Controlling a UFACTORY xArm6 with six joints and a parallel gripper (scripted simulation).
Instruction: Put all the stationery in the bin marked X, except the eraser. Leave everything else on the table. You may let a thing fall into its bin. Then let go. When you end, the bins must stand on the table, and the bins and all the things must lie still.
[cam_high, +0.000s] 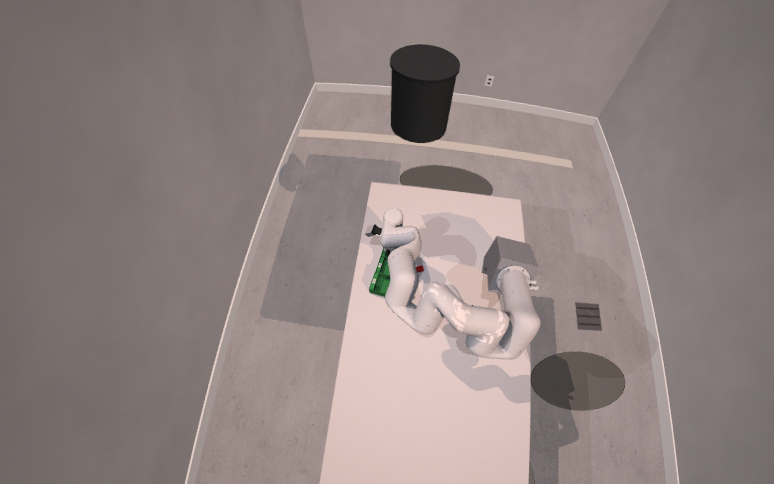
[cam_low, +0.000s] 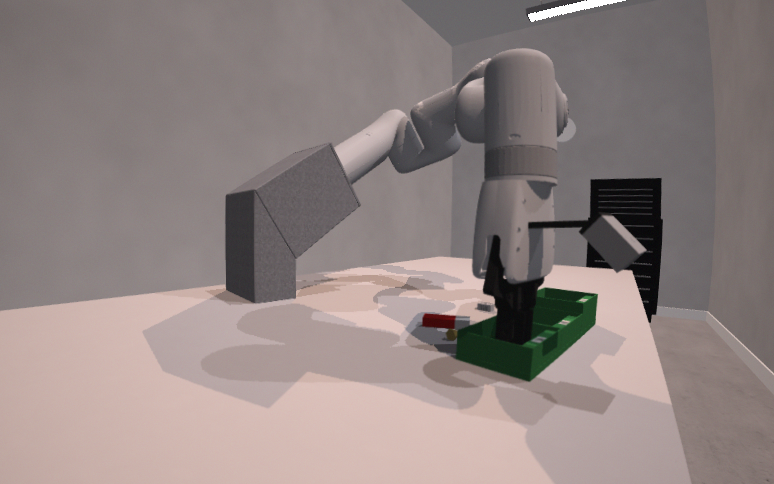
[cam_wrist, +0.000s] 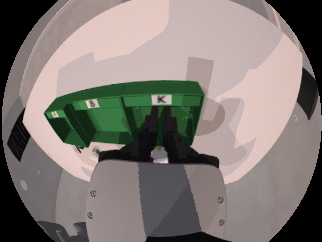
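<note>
The green bin lies 80 mm to the left of my hand, 10 mm below it and 10 mm ahead of it. Round my hand: red block (110 mm behind, 70 mm to the left, 30 mm below); then yellowish piece (80 mm behind, 30 mm below, 20 mm to the left); then grey object (190 mm to the left, 110 mm behind, 30 mm below).
</note>
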